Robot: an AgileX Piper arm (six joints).
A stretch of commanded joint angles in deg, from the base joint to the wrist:
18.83 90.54 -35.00 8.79 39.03 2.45
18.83 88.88 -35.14 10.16 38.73 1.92
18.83 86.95 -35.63 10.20 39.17 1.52
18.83 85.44 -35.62 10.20 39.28 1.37
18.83 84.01 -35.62 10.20 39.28 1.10
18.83 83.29 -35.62 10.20 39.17 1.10
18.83 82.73 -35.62 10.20 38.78 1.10
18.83 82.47 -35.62 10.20 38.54 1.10
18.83 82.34 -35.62 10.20 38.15 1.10
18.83 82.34 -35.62 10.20 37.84 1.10
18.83 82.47 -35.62 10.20 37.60 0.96
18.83 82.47 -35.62 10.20 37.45 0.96
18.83 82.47 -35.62 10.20 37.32 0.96
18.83 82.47 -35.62 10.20 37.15 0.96
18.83 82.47 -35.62 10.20 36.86 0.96
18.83 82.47 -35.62 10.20 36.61 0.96
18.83 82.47 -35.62 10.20 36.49 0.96
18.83 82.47 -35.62 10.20 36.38 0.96
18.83 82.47 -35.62 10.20 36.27 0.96
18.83 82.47 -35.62 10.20 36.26 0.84
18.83 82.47 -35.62 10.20 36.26 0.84
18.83 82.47 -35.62 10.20 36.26 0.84
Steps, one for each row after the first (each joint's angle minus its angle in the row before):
0.00 -1.66 -0.14 1.37 -0.30 -0.53
0.00 -1.93 -0.49 0.04 0.44 -0.40
0.00 -1.51 0.01 0.00 0.11 -0.15
0.00 -1.43 0.00 0.00 0.00 -0.27
0.00 -0.72 0.00 0.00 -0.11 0.00
0.00 -0.56 0.00 0.00 -0.39 0.00
0.00 -0.26 0.00 0.00 -0.24 0.00
0.00 -0.13 0.00 0.00 -0.39 0.00
0.00 0.00 0.00 0.00 -0.31 0.00
0.00 0.13 0.00 0.00 -0.24 -0.14
0.00 0.00 0.00 0.00 -0.15 0.00
0.00 0.00 0.00 0.00 -0.13 0.00
0.00 0.00 0.00 0.00 -0.17 0.00
0.00 0.00 0.00 0.00 -0.29 0.00
0.00 0.00 0.00 0.00 -0.25 0.00
0.00 0.00 0.00 0.00 -0.12 0.00
0.00 0.00 0.00 0.00 -0.11 0.00
0.00 0.00 0.00 0.00 -0.11 0.00
0.00 0.00 0.00 0.00 -0.01 -0.12
0.00 0.00 0.00 0.00 0.00 0.00
0.00 0.00 0.00 0.00 0.00 0.00

